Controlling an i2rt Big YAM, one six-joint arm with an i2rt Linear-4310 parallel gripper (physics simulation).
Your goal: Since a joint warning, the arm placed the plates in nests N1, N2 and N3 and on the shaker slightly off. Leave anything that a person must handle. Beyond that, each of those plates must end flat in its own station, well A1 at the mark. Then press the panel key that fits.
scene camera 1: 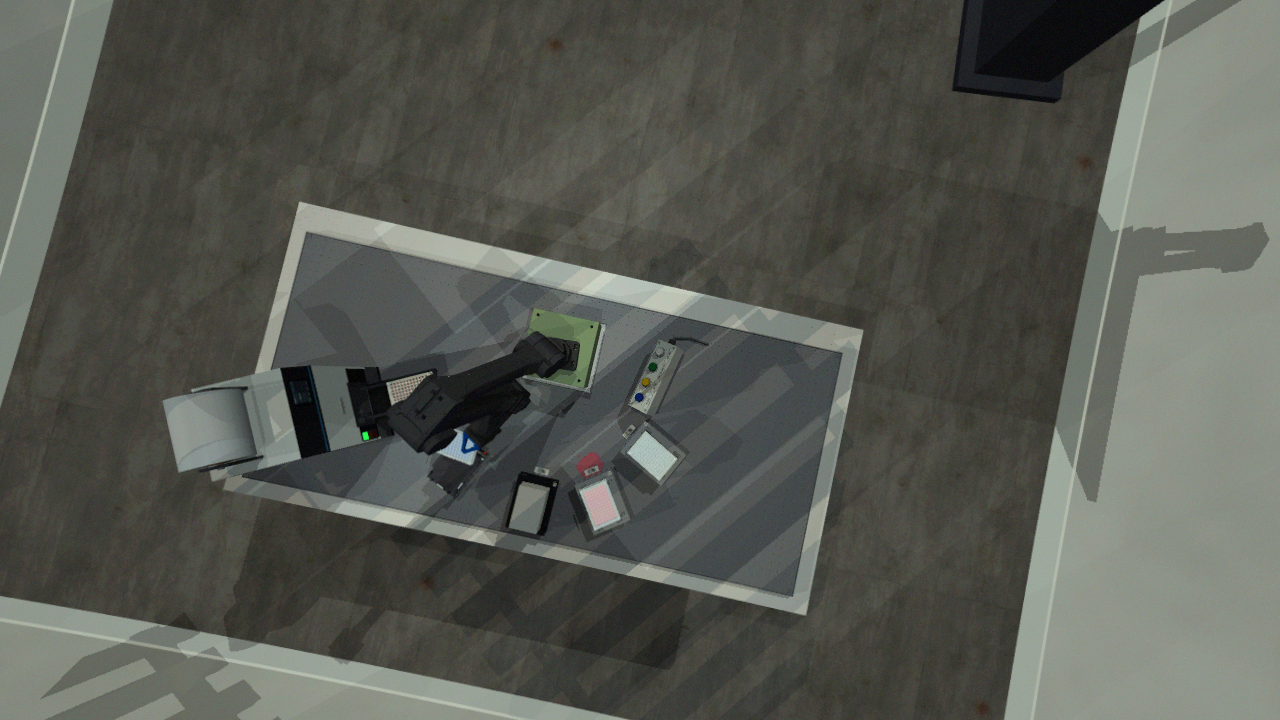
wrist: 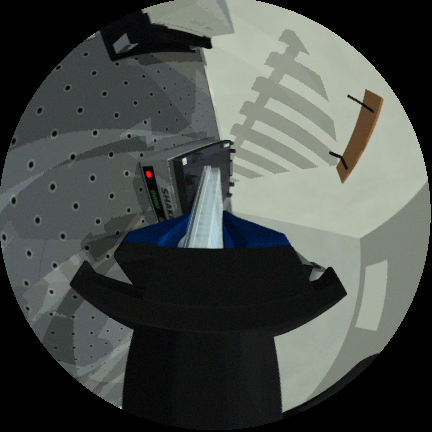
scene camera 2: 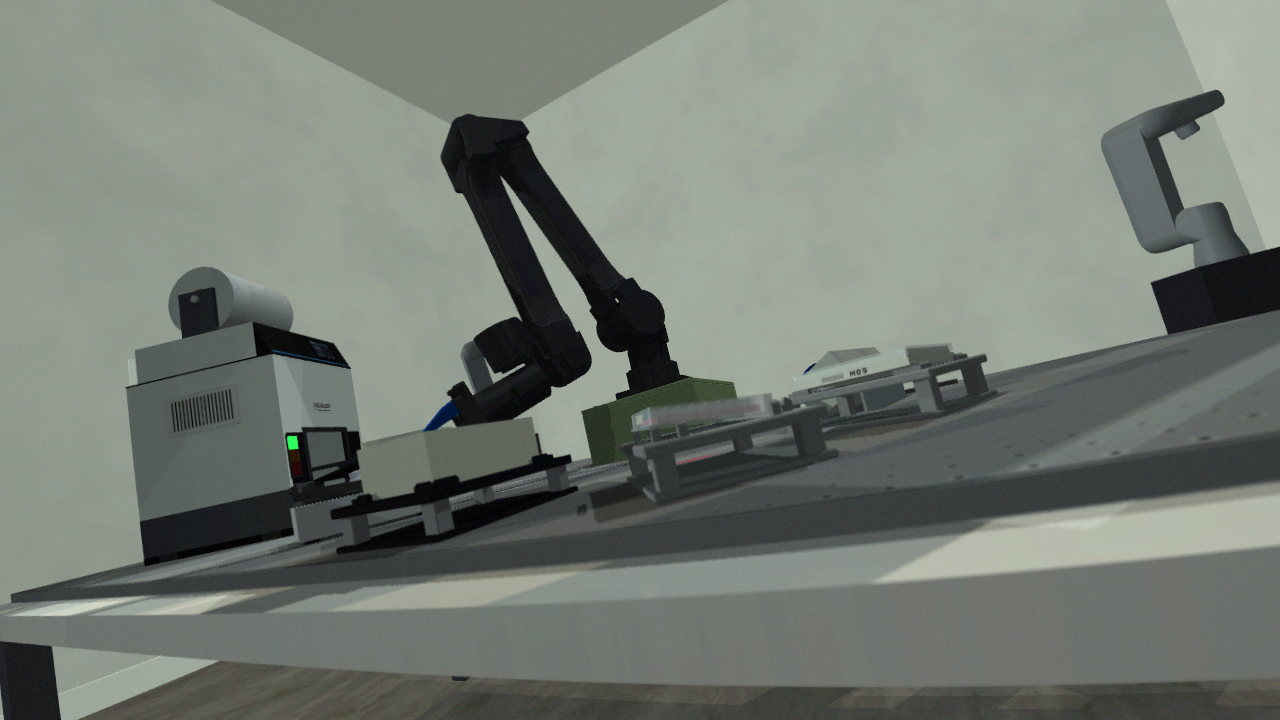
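Observation:
My gripper (scene camera 1: 468, 442) (scene camera 2: 438, 417) (wrist: 209, 216) is shut on a clear plate (scene camera 1: 457, 450) (wrist: 206, 215), which stands edge-on between the blue fingers in the wrist view. Beyond it is the shaker (scene camera 1: 450, 475) (wrist: 156, 161), with a red light and a dark top; the held plate hides part of it. A tall pale plate (scene camera 1: 530, 503) (scene camera 2: 483, 447) (wrist: 192, 17) sits in the black nest (scene camera 2: 438, 490) (wrist: 162, 47). A pink plate (scene camera 1: 598, 501) (scene camera 2: 702, 411) and a white plate (scene camera 1: 654, 454) (scene camera 2: 859, 370) sit in grey nests. The key panel (scene camera 1: 654, 380) has white, green, yellow and blue keys.
A large white machine (scene camera 1: 261, 425) (scene camera 2: 210, 465) with a roll and green light stands at the left. A wellplate (scene camera 1: 409, 387) lies at its front. A red patch (scene camera 1: 589, 462) lies beside the pink plate's nest. The green arm base (scene camera 1: 581, 322) (scene camera 2: 662, 398) stands behind the nests.

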